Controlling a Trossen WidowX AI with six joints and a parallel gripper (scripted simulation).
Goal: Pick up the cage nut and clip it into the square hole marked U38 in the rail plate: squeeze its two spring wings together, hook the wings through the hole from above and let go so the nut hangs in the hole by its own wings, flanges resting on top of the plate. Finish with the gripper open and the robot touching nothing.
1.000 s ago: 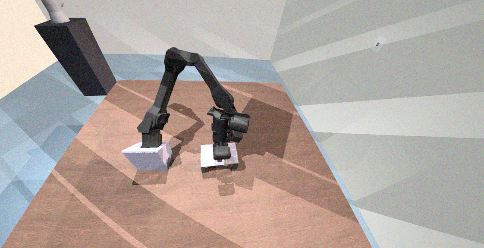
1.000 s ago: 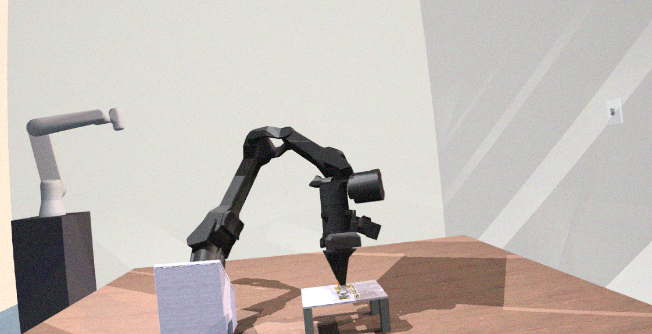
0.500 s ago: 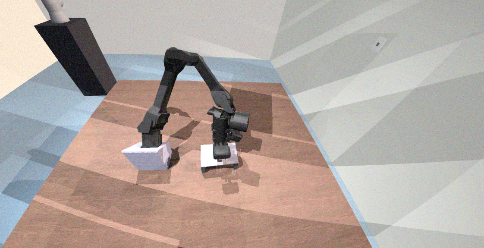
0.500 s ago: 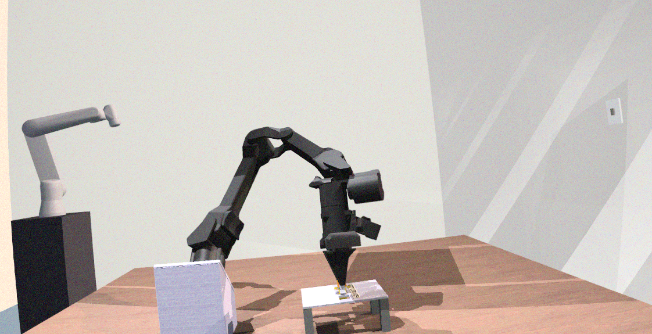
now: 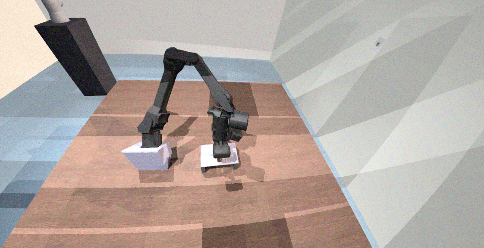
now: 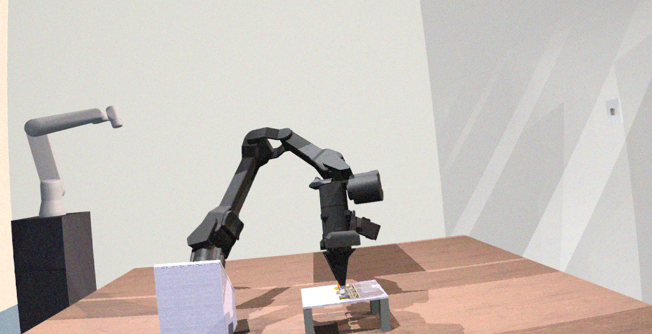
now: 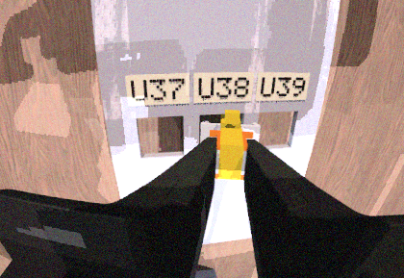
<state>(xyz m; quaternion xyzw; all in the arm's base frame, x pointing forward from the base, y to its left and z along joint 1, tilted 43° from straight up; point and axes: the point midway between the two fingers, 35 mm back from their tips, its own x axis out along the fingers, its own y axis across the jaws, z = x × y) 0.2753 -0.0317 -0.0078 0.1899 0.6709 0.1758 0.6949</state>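
The cage nut is 1 cm below my gripper tip.
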